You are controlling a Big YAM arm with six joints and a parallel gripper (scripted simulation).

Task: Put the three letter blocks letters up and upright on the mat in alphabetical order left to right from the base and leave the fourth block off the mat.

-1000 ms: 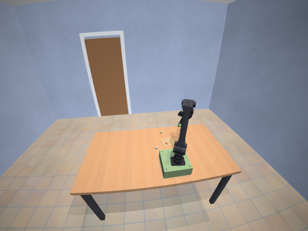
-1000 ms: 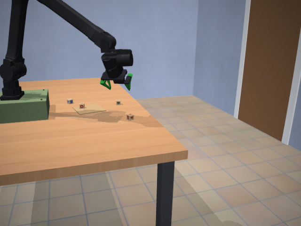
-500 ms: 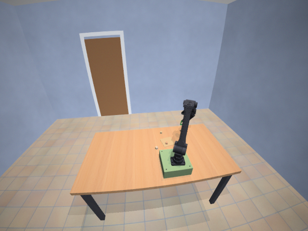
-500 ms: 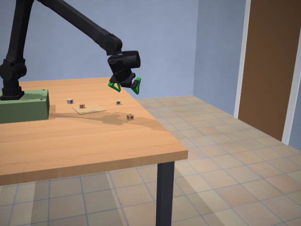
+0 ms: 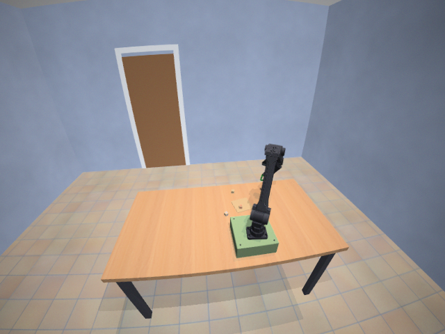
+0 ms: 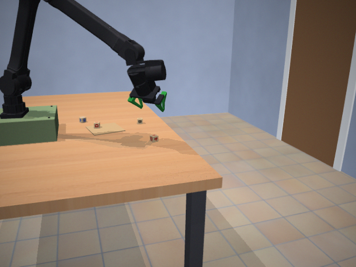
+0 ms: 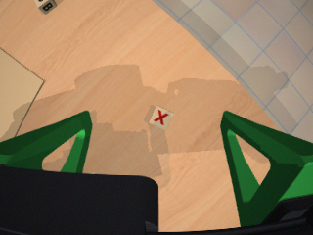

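Now: the tan mat 20 cm to the left of my hand, 19 cm behind it and 14 cm below it.
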